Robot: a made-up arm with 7 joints.
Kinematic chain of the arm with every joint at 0, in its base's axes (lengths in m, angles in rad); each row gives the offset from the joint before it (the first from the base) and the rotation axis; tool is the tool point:
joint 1: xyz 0 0 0 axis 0 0.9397 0.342
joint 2: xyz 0 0 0 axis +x
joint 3: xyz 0 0 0 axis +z
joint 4: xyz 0.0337 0 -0.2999 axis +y
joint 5: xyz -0.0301 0 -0.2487 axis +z
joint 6: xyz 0 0 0 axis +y
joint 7: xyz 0 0 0 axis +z
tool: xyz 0 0 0
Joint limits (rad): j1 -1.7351..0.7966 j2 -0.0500..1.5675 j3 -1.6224..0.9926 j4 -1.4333..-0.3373 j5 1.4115..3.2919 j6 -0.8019..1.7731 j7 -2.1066..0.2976
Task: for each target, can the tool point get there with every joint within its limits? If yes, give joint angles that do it. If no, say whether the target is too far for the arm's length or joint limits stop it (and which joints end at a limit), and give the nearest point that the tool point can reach.
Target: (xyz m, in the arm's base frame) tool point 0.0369 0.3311 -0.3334
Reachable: yes | joints 0.4200 0.4201 0.6861 -1.3340 2.9899 0.6440 -0.8794
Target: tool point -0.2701 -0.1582 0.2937
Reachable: no: joint limits stop it (at a limit: joint 1, joint 2, joint 4) | nearest point -0.0298 0.2764 0.3622 | short by 0.501 m
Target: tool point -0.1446 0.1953 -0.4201
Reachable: yes | joints 0.5767 0.9317 -1.0414 -1.2326 1.7941 -0.2398 -0.0153
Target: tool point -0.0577 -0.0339 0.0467
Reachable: no: joint limits stop it (at a limit: joint 1, joint 2, joint 4) | nearest point -0.0483 0.2889 0.3502 | short by 0.443 m
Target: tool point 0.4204 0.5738 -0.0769
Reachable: no: too far | nearest point 0.3241 0.4423 -0.0593 | short by 0.164 m
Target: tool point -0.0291 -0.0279 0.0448
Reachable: no: joint limits stop it (at a limit: joint 1, joint 2, joint 4) | nearest point 0.2554 -0.3115 0.2150 | short by 0.436 m
